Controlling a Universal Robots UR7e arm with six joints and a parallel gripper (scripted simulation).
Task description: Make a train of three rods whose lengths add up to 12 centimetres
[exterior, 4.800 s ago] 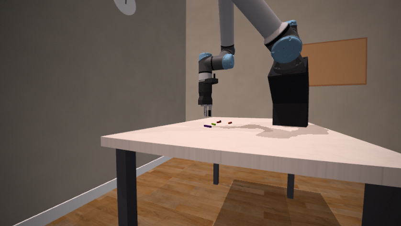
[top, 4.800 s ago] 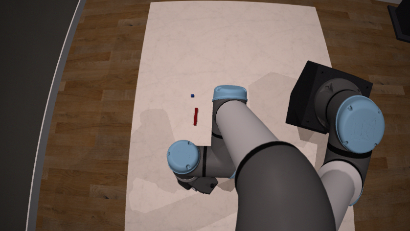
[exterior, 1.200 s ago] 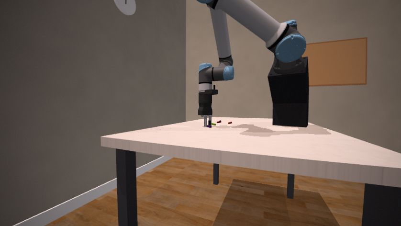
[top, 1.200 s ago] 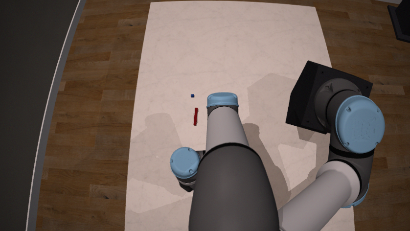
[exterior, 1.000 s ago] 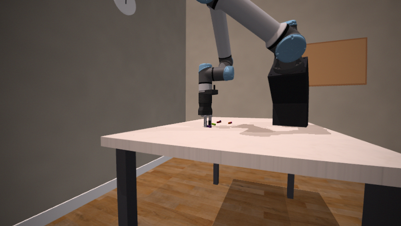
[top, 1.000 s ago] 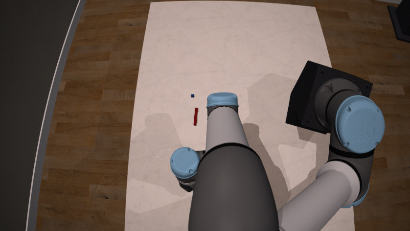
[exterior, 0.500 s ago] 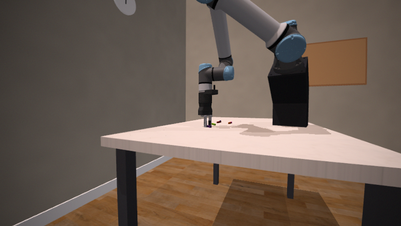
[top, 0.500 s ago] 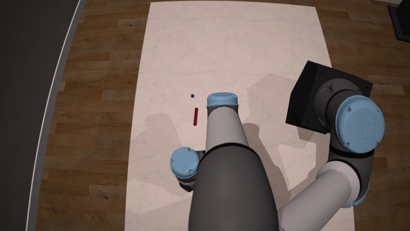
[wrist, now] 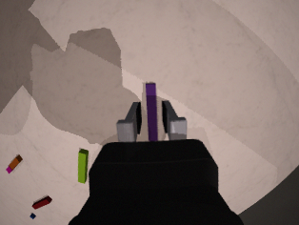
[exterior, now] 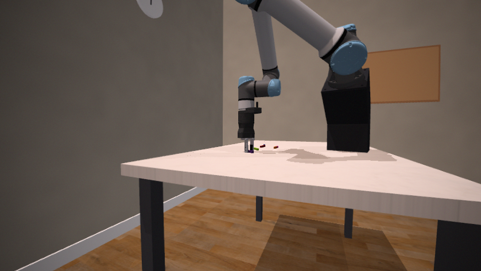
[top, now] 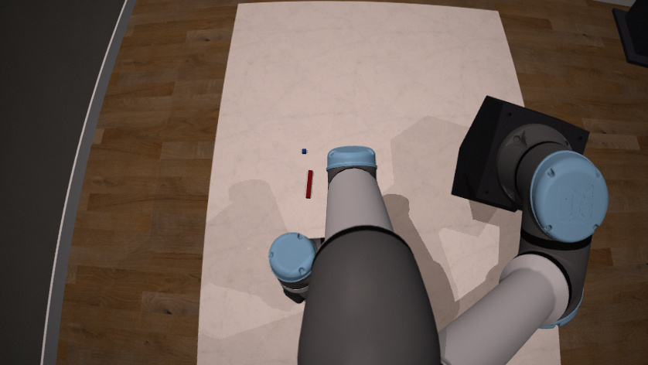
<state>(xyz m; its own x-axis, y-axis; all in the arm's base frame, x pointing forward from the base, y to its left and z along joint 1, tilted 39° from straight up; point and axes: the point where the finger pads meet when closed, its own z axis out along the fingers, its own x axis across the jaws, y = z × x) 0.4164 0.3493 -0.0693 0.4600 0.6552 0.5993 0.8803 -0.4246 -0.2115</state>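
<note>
Right now the purple rod is 10 mm below my hand. From my hand the other things lie so: red rod (50 mm ahead, 270 mm to the right, 10 mm below); orange rod (40 mm behind, 240 mm to the right, 10 mm below); lime rod (20 mm ahead, 110 mm to the right, 10 mm below).
</note>
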